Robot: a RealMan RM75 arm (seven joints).
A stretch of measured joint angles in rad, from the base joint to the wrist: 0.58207 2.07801 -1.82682 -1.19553 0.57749 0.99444 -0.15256; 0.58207 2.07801 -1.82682 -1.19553 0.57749 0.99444 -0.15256; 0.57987 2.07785 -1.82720 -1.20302 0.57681 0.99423 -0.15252; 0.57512 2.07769 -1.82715 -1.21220 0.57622 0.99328 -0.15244; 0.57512 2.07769 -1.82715 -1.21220 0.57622 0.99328 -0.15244; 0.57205 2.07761 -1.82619 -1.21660 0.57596 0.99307 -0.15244; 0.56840 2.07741 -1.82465 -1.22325 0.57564 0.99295 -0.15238; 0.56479 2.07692 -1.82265 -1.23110 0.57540 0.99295 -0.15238; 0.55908 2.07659 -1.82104 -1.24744 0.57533 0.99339 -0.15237; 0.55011 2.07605 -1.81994 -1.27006 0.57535 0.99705 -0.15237; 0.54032 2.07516 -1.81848 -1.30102 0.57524 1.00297 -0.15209; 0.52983 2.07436 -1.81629 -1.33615 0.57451 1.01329 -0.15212; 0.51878 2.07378 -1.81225 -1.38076 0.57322 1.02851 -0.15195; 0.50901 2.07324 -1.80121 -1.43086 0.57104 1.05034 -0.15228; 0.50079 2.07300 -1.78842 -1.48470 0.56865 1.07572 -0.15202; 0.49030 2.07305 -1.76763 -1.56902 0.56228 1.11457 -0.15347; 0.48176 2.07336 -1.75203 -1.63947 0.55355 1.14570 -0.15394; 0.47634 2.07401 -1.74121 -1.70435 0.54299 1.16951 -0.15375; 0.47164 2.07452 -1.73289 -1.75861 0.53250 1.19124 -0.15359; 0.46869 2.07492 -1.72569 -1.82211 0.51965 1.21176 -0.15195; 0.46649 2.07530 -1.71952 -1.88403 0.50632 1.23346 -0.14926; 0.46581 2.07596 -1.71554 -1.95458 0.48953 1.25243 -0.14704
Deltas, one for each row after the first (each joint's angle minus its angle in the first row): 0.00000 0.00000 0.00000 0.00000 0.00000 0.00000 0.00000; -0.00220 -0.00016 -0.00038 -0.00749 -0.00068 -0.00021 0.00004; -0.00695 -0.00032 -0.00033 -0.01667 -0.00127 -0.00116 0.00012; -0.00695 -0.00032 -0.00033 -0.01667 -0.00127 -0.00116 0.00012; -0.01002 -0.00040 0.00063 -0.02107 -0.00153 -0.00137 0.00012; -0.01367 -0.00060 0.00217 -0.02772 -0.00185 -0.00149 0.00018; -0.01728 -0.00109 0.00417 -0.03557 -0.00209 -0.00149 0.00018; -0.02299 -0.00142 0.00578 -0.05191 -0.00216 -0.00105 0.00019; -0.03196 -0.00196 0.00688 -0.07453 -0.00214 0.00261 0.00019; -0.04175 -0.00285 0.00834 -0.10549 -0.00225 0.00853 0.00047; -0.05224 -0.00365 0.01053 -0.14062 -0.00298 0.01885 0.00044; -0.06329 -0.00423 0.01457 -0.18523 -0.00427 0.03407 0.00061; -0.07306 -0.00477 0.02561 -0.23533 -0.00645 0.05590 0.00028; -0.08128 -0.00501 0.03840 -0.28917 -0.00884 0.08128 0.00054; -0.09177 -0.00496 0.05919 -0.37349 -0.01521 0.12013 -0.00091; -0.10031 -0.00465 0.07479 -0.44394 -0.02394 0.15126 -0.00138; -0.10573 -0.00400 0.08561 -0.50882 -0.03450 0.17507 -0.00119; -0.11043 -0.00349 0.09393 -0.56308 -0.04499 0.19680 -0.00103; -0.11338 -0.00309 0.10113 -0.62658 -0.05784 0.21732 0.00061; -0.11558 -0.00271 0.10730 -0.68850 -0.07117 0.23902 0.00330; -0.11626 -0.00205 0.11128 -0.75905 -0.08796 0.25799 0.00552
